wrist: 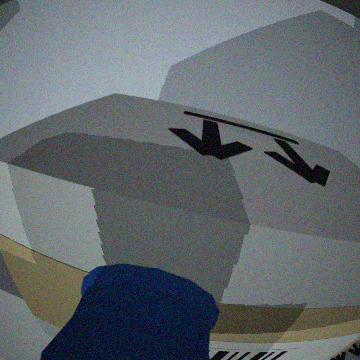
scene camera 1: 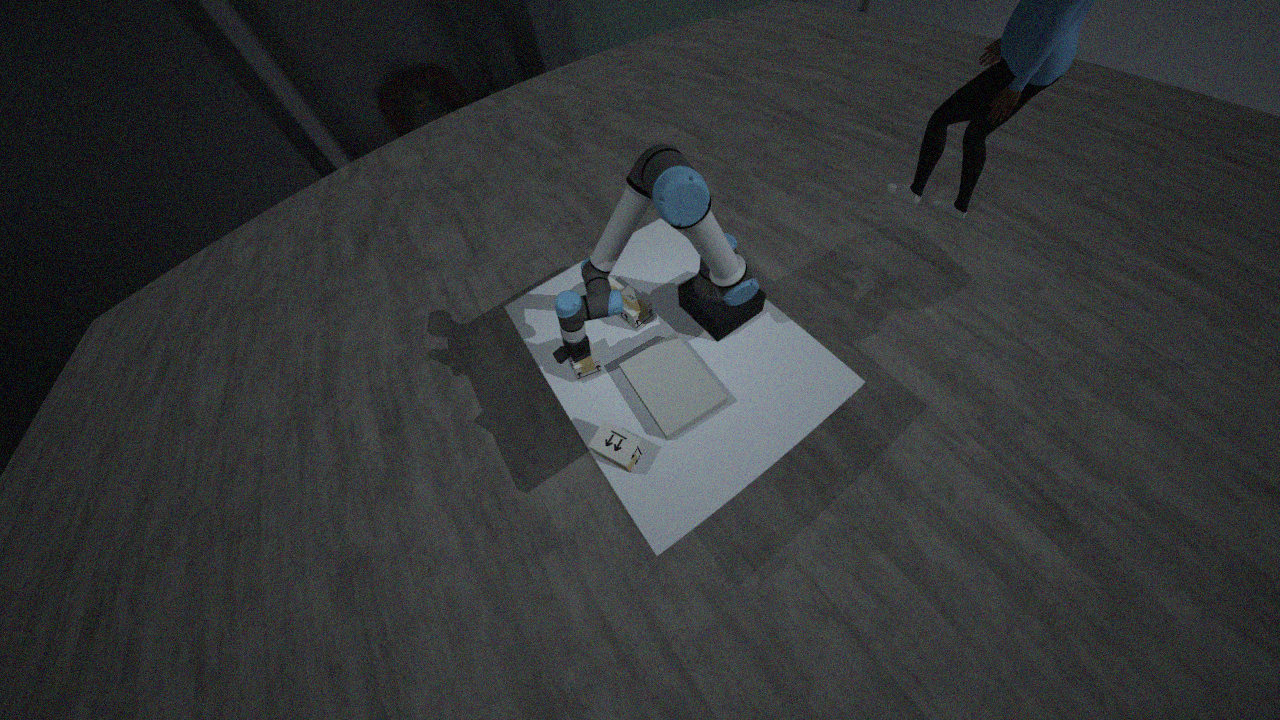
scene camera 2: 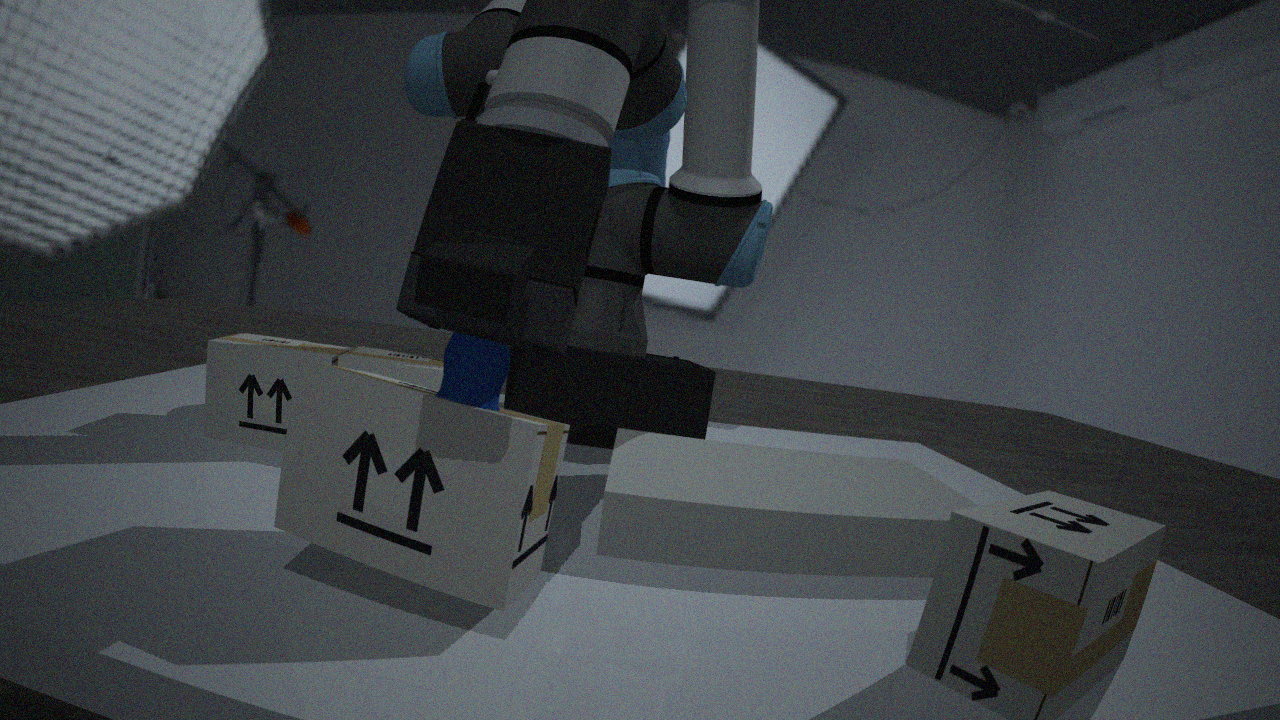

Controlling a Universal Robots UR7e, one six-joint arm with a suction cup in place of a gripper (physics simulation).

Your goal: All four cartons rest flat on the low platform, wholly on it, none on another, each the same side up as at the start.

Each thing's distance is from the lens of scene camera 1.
low grey platform [scene camera 1: 676, 390]: 115 cm
